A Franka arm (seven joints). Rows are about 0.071 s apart.
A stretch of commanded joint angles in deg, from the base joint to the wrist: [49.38 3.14 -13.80 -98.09 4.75 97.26 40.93]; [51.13 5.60 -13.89 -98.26 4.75 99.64 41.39]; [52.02 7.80 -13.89 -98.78 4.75 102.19 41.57]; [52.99 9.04 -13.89 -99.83 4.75 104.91 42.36]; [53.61 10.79 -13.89 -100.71 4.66 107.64 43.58]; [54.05 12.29 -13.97 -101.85 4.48 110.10 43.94]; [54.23 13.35 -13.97 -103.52 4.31 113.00 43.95]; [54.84 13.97 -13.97 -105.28 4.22 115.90 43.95]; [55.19 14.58 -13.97 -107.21 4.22 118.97 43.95]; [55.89 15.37 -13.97 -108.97 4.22 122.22 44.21]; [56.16 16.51 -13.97 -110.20 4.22 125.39 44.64]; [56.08 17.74 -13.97 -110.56 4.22 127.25 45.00]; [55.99 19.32 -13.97 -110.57 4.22 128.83 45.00]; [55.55 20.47 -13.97 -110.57 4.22 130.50 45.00]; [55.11 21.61 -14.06 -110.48 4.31 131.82 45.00]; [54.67 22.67 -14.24 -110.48 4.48 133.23 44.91]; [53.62 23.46 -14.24 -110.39 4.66 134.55 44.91]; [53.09 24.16 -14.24 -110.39 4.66 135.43 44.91]
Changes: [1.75 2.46 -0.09 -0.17 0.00 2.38 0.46]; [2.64 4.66 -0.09 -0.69 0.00 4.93 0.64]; [3.61 5.90 -0.09 -1.74 0.00 7.65 1.43]; [4.23 7.65 -0.09 -2.62 -0.09 10.38 2.65]; [4.67 9.15 -0.17 -3.76 -0.27 12.84 3.01]; [4.85 10.21 -0.17 -5.43 -0.44 15.74 3.02]; [5.46 10.83 -0.17 -7.19 -0.53 18.64 3.02]; [5.81 11.44 -0.17 -9.12 -0.53 21.71 3.02]; [6.51 12.23 -0.17 -10.88 -0.53 24.96 3.28]; [6.78 13.37 -0.17 -12.11 -0.53 28.13 3.71]; [6.70 14.60 -0.17 -12.47 -0.53 29.99 4.07]; [6.61 16.18 -0.17 -12.48 -0.53 31.57 4.07]; [6.17 17.33 -0.17 -12.48 -0.53 33.24 4.07]; [5.73 18.47 -0.26 -12.39 -0.44 34.56 4.07]; [5.29 19.53 -0.44 -12.39 -0.27 35.97 3.98]; [4.24 20.32 -0.44 -12.30 -0.09 37.29 3.98]; [3.71 21.02 -0.44 -12.30 -0.09 38.17 3.98]
